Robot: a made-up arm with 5 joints. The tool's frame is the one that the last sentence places. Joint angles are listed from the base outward.
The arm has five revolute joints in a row. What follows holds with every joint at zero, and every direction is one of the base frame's.
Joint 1 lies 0.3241 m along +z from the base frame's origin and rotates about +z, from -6.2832 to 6.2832 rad.
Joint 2 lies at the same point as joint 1 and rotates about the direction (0, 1, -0.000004), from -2.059 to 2.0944 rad.
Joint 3 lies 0.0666 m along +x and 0.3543 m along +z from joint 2 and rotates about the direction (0, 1, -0.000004), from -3.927 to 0.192 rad.
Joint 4 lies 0.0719 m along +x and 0.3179 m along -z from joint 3 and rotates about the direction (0, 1, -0.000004), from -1.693 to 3.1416 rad.
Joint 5 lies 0.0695 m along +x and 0.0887 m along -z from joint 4 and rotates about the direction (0, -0.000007, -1), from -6.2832 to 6.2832 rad.
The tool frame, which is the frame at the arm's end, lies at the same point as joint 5; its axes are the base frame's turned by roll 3.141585, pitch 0 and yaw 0 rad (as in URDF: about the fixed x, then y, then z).
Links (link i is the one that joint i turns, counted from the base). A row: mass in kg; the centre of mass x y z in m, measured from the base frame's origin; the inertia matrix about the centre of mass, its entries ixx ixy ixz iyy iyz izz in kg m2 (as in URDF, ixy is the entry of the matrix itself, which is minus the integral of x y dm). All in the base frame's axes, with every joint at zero. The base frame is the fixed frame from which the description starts. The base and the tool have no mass.
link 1: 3.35; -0.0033 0.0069 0.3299; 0.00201 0 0 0.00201 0 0.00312
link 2: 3.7; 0.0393 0.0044 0.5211; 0.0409 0 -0.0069 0.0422 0 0.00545
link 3: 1.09; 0.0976 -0.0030 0.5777; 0.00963 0 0.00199 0.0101 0 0.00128
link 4: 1.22; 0.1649 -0.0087 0.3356; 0.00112 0 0.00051 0.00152 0 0.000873
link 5: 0.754; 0.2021 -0.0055 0.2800; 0.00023 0 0 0.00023 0 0.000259
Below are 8 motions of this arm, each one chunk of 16 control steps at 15 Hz.
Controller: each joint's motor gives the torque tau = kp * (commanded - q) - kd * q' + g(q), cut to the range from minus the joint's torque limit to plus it. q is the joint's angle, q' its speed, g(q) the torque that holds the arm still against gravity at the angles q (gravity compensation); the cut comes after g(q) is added. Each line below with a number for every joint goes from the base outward.
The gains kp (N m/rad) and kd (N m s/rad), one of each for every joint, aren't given. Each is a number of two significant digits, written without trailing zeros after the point. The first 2 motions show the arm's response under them.
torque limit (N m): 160 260 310 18 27
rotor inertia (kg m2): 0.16 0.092 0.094 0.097 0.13
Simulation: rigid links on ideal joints. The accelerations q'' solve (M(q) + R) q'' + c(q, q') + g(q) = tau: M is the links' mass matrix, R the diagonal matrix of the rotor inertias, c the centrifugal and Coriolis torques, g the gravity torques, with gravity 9.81 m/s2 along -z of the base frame. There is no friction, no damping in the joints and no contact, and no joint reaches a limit. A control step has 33 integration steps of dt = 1/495 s. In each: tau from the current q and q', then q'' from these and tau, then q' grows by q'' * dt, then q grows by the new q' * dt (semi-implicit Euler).
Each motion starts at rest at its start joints. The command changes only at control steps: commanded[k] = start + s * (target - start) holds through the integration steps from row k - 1 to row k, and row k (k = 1, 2, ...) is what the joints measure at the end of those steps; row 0 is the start. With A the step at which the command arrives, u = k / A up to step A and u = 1 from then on. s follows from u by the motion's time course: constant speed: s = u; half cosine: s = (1 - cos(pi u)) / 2; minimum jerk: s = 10 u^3 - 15 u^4 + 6 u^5; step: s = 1 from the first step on.
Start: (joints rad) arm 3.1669 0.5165 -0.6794 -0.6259 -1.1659
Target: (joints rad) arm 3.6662 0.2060 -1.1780 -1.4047 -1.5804
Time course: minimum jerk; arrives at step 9
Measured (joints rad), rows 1 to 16:
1: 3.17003 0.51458 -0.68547 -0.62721 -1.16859
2: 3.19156 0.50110 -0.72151 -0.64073 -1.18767
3: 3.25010 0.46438 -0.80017 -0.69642 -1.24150
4: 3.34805 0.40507 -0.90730 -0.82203 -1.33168
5: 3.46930 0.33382 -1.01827 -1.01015 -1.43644
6: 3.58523 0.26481 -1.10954 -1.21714 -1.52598
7: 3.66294 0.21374 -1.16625 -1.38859 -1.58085
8: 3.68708 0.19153 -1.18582 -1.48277 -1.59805
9: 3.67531 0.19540 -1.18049 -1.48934 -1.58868
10: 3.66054 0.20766 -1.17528 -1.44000 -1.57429
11: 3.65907 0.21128 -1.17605 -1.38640 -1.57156
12: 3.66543 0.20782 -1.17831 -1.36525 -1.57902
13: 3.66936 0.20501 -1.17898 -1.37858 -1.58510
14: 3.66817 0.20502 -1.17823 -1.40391 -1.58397
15: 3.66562 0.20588 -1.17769 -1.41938 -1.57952
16: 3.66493 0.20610 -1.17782 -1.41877 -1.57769
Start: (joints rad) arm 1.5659 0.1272 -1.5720 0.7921 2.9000
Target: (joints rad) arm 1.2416 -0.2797 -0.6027 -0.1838 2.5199
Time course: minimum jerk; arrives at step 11
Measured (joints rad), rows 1 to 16:
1: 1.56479 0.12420 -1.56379 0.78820 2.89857
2: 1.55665 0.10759 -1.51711 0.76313 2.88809
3: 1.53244 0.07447 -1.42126 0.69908 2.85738
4: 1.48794 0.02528 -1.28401 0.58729 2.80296
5: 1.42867 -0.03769 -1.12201 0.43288 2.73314
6: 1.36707 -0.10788 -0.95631 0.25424 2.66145
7: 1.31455 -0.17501 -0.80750 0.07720 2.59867
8: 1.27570 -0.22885 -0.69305 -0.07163 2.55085
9: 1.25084 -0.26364 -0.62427 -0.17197 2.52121
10: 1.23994 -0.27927 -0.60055 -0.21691 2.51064
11: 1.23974 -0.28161 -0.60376 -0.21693 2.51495
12: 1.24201 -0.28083 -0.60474 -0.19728 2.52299
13: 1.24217 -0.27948 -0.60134 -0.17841 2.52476
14: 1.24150 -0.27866 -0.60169 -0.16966 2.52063
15: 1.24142 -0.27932 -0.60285 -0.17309 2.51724
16: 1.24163 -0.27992 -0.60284 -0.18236 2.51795
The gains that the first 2 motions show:
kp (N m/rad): 230 440 340 22 44
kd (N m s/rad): 6.9 14 4.6 0.88 0.92
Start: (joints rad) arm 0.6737 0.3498 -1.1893 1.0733 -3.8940
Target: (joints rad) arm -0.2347 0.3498 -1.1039 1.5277 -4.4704
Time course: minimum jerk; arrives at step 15
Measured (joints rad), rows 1 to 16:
1: 0.67250 0.34976 -1.18907 1.07367 -3.89491
2: 0.66334 0.34956 -1.18759 1.07679 -3.90176
3: 0.63460 0.34942 -1.18411 1.08760 -3.92267
4: 0.57773 0.34967 -1.17852 1.11078 -3.96235
5: 0.49286 0.35035 -1.17096 1.14774 -4.01879
6: 0.38743 0.35114 -1.16163 1.19648 -4.08616
7: 0.27130 0.35169 -1.15110 1.25325 -4.15888
8: 0.15324 0.35187 -1.14018 1.31372 -4.23282
9: 0.04060 0.35172 -1.12965 1.37351 -4.30386
10: -0.05976 0.35138 -1.12023 1.42841 -4.36704
11: -0.14135 0.35094 -1.11257 1.47467 -4.41755
12: -0.19942 0.35049 -1.10720 1.50927 -4.45233
13: -0.23251 0.35013 -1.10428 1.53039 -4.47102
14: -0.24347 0.34992 -1.10345 1.53822 -4.47602
15: -0.23990 0.34982 -1.10376 1.53581 -4.47255
16: -0.23313 0.34974 -1.10403 1.52911 -4.46814

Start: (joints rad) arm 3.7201 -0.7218 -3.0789 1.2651 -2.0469
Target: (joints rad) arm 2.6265 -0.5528 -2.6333 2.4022 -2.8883
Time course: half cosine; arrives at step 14
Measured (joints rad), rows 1 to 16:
1: 3.71260 -0.72218 -3.07342 1.26883 -2.05299
2: 3.68044 -0.72049 -3.05677 1.28834 -2.07947
3: 3.61273 -0.71302 -3.02875 1.33791 -2.13466
4: 3.51480 -0.69942 -2.99073 1.42333 -2.21225
5: 3.40082 -0.68116 -2.94536 1.53920 -2.30022
6: 3.28154 -0.66012 -2.89540 1.67346 -2.39154
7: 3.16010 -0.63823 -2.84380 1.81362 -2.48522
8: 3.03873 -0.61726 -2.79343 1.95026 -2.58029
9: 2.92364 -0.59819 -2.74665 2.07743 -2.67190
10: 2.82158 -0.58133 -2.70535 2.19111 -2.75305
11: 2.73706 -0.56707 -2.67146 2.28736 -2.81840
12: 2.67380 -0.55623 -2.64681 2.36167 -2.86547
13: 2.63509 -0.54970 -2.63281 2.40967 -2.89316
14: 2.62292 -0.54788 -2.63014 2.42835 -2.90028
15: 2.62565 -0.55058 -2.63284 2.42190 -2.89202
16: 2.62725 -0.55429 -2.63449 2.40533 -2.88294

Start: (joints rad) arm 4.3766 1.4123 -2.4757 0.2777 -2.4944
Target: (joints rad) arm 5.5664 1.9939 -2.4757 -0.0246 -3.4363
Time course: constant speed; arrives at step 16
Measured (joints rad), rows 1 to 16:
1: 4.39685 1.43199 -2.48711 0.26119 -2.52841
2: 4.46034 1.46980 -2.48240 0.22608 -2.60933
3: 4.56341 1.51836 -2.47520 0.20072 -2.69623
4: 4.68267 1.56303 -2.47159 0.19630 -2.75782
5: 4.79041 1.59914 -2.47277 0.19730 -2.80150
6: 4.87091 1.63102 -2.47541 0.18447 -2.85045
7: 4.92717 1.66429 -2.47668 0.15545 -2.91306
8: 4.97518 1.70069 -2.47622 0.12269 -2.97980
9: 5.03215 1.73860 -2.47525 0.09824 -3.04040
10: 5.10629 1.77585 -2.47495 0.08378 -3.09523
11: 5.19366 1.81162 -2.47551 0.07247 -3.15084
12: 5.28300 1.84670 -2.47623 0.05710 -3.21059
13: 5.36441 1.88241 -2.47640 0.03609 -3.27211
14: 5.43548 1.91926 -2.47593 0.01309 -3.33195
15: 5.50128 1.95660 -2.47532 -0.00769 -3.38964
16: 5.56928 1.99352 -2.47509 -0.02523 -3.44716

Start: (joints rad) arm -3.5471 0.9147 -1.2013 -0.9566 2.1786
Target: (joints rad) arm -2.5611 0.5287 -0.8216 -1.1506 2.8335
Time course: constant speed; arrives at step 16
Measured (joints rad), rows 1 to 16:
1: -3.52202 0.89475 -1.16718 -0.95647 2.20259
2: -3.45318 0.87004 -1.14619 -0.96505 2.25925
3: -3.36139 0.84174 -1.12766 -0.98191 2.31980
4: -3.27736 0.81535 -1.10228 -1.00339 2.36218
5: -3.21552 0.79290 -1.07670 -1.02193 2.39166
6: -3.16815 0.77018 -1.05226 -1.03334 2.42516
7: -3.11872 0.74592 -1.02902 -1.04075 2.46904
8: -3.05819 0.72128 -1.00591 -1.04927 2.51630
9: -2.98980 0.69712 -0.98225 -1.06088 2.55897
10: -2.92211 0.67320 -0.95826 -1.07441 2.59689
11: -2.85992 0.64912 -0.93432 -1.08805 2.63502
12: -2.80155 0.62489 -0.91057 -1.10091 2.67626
13: -2.74264 0.60072 -0.88688 -1.11295 2.71913
14: -2.68102 0.57666 -0.86317 -1.12454 2.76097
15: -2.61782 0.55261 -0.83942 -1.13612 2.80120
16: -2.55514 0.52850 -0.81564 -1.14800 2.84114

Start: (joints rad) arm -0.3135 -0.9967 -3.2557 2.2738 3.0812
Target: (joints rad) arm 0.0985 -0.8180 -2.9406 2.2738 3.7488
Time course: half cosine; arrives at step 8
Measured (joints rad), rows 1 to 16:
1: -0.30709 -0.99553 -3.24362 2.27307 3.09599
2: -0.27751 -0.98450 -3.20769 2.27021 3.15854
3: -0.21074 -0.95577 -3.15131 2.26509 3.28220
4: -0.11139 -0.91430 -3.08463 2.25973 3.43934
5: -0.00619 -0.87105 -3.02062 2.25801 3.58672
6: 0.07140 -0.83474 -2.96919 2.26274 3.69621
7: 0.10721 -0.81042 -2.93755 2.27192 3.75971
8: 0.11044 -0.80162 -2.93067 2.28000 3.77612
9: 0.10023 -0.80865 -2.93777 2.28214 3.75755
10: 0.09365 -0.82100 -2.94377 2.27806 3.73668
11: 0.09510 -0.82592 -2.94491 2.27214 3.73642
12: 0.09908 -0.82233 -2.94199 2.26902 3.74934
13: 0.10052 -0.81656 -2.93907 2.27013 3.75684
14: 0.09928 -0.81426 -2.93858 2.27347 3.75302
15: 0.09792 -0.81599 -2.93996 2.27596 3.74618
16: 0.09781 -0.81870 -2.94133 2.27607 3.74468

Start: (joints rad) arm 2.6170 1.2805 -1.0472 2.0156 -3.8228
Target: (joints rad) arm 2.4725 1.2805 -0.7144 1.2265 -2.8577
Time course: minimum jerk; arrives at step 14
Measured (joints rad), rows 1 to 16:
1: 2.61674 1.28035 -1.04588 2.01451 -3.82095
2: 2.61479 1.27970 -1.03779 2.00648 -3.80711
3: 2.60893 1.27929 -1.01952 1.98174 -3.76518
4: 2.59786 1.27950 -0.99136 1.93138 -3.68650
5: 2.58211 1.27998 -0.95480 1.85261 -3.57637
6: 2.56337 1.28052 -0.91237 1.75073 -3.44810
7: 2.54343 1.28104 -0.86744 1.63657 -3.31413
8: 2.52381 1.28140 -0.82361 1.52229 -3.18342
9: 2.50588 1.28155 -0.78438 1.41831 -3.06414
10: 2.49096 1.28155 -0.75266 1.33215 -2.96536
11: 2.48010 1.28145 -0.73037 1.26846 -2.89506
12: 2.47372 1.28128 -0.71799 1.22921 -2.85652
13: 2.47140 1.28102 -0.71405 1.21312 -2.84620
14: 2.47178 1.28065 -0.71468 1.21437 -2.85344
15: 2.47273 1.28028 -0.71481 1.22273 -2.86245
16: 2.47290 1.28041 -0.71408 1.22980 -2.86303

